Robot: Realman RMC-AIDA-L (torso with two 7-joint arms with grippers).
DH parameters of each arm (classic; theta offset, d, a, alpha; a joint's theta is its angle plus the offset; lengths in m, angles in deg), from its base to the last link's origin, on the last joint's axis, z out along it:
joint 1: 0 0.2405 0 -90
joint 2: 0 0 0 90
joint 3: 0 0.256 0 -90
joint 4: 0 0 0 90
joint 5: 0 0.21 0 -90
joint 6: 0 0 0 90
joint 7: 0 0.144 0 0
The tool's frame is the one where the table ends.
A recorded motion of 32 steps. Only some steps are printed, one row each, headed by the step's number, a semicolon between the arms.
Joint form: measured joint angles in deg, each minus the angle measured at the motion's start. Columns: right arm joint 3, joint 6, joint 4, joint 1, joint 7, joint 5, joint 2; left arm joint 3, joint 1, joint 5, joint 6, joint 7, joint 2, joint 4.
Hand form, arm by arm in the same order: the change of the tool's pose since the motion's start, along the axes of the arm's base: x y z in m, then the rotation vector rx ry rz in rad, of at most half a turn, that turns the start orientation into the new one. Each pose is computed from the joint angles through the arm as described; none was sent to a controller.
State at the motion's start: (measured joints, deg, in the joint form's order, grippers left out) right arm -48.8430 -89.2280 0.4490 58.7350 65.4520 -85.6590 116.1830; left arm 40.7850 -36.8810 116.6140 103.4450 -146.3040 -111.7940 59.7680
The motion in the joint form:
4: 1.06 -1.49 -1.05 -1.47 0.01 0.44 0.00; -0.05 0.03 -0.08 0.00 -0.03 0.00 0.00
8: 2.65 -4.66 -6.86 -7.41 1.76 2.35 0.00; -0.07 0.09 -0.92 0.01 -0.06 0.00 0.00
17: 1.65 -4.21 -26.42 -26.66 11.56 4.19 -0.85; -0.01 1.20 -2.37 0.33 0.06 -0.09 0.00
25: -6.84 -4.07 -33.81 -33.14 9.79 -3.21 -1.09; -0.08 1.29 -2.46 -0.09 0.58 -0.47 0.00
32: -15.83 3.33 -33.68 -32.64 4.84 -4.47 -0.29; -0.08 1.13 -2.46 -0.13 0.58 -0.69 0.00
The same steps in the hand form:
4: 0.0043 -0.0010 0.0065 0.0150 0.0351 -0.0082; -0.0001 -0.0001 0.0002 0.0008 -0.0018 0.0007
8: 0.0262 -0.0026 0.0299 0.0766 0.1059 -0.0491; 0.0015 -0.0001 0.0010 0.0041 -0.0151 -0.0038
17: 0.1152 -0.0264 0.0867 0.2109 0.0518 -0.2508; -0.0019 -0.0045 0.0013 0.0040 -0.0378 0.0007
25: 0.1411 -0.0603 0.0690 0.1408 -0.1818 -0.1560; -0.0017 -0.0043 -0.0007 0.0113 -0.0422 -0.0036
32: 0.1423 -0.0610 0.0353 0.1366 -0.3358 -0.0786; -0.0003 -0.0040 -0.0020 0.0096 -0.0453 -0.0061

